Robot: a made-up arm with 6 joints.
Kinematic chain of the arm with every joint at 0, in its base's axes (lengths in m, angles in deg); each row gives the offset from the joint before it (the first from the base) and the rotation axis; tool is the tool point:
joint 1: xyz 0 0 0.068 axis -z
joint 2: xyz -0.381 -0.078 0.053 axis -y
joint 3: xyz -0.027 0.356 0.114 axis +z
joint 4: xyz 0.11 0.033 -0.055 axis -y
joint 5: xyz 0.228 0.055 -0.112 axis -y
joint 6: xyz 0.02 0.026 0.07 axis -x
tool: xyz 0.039 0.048 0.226
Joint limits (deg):
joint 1: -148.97..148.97
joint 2: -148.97..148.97
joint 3: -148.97..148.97
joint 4: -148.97..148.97
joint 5: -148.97..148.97
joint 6: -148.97..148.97
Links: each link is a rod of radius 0.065 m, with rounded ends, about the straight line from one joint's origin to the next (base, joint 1, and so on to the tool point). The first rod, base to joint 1, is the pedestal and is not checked.
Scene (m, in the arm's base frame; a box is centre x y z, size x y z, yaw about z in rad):
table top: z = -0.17
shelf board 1: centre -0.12 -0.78 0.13 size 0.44 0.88 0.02 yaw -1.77
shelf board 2: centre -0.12 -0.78 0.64 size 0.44 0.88 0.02 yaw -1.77
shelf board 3: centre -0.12 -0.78 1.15 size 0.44 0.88 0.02 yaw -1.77
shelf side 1: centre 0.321 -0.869 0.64 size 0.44 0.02 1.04 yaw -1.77
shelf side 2: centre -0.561 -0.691 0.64 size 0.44 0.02 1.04 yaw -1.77
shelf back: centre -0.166 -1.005 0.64 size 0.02 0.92 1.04 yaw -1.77
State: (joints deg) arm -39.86 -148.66 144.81 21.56 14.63 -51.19
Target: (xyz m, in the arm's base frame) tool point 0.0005 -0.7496 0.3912
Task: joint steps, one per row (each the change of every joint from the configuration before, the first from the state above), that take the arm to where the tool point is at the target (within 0.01 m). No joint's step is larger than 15 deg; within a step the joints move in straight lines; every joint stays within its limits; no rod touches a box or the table.
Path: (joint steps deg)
1: -14.61 -0.06 -2.05 -5.58 3.69 1.75
2: -14.60 -0.06 -2.06 -5.59 3.68 1.75
3: -14.61 -0.07 -2.05 -5.58 3.69 1.75
4: -14.60 -0.06 -2.06 -5.59 3.68 1.75
5: -14.61 -0.06 -2.05 -5.58 3.69 1.75
6: -8.25 12.20 0.86 -6.25 -11.88 -9.22
7: -8.26 12.20 0.86 -6.25 -11.87 -9.22
8: -8.25 12.19 0.86 -6.25 -11.88 -9.22
9: -8.26 12.20 0.86 -6.25 -11.88 -9.22

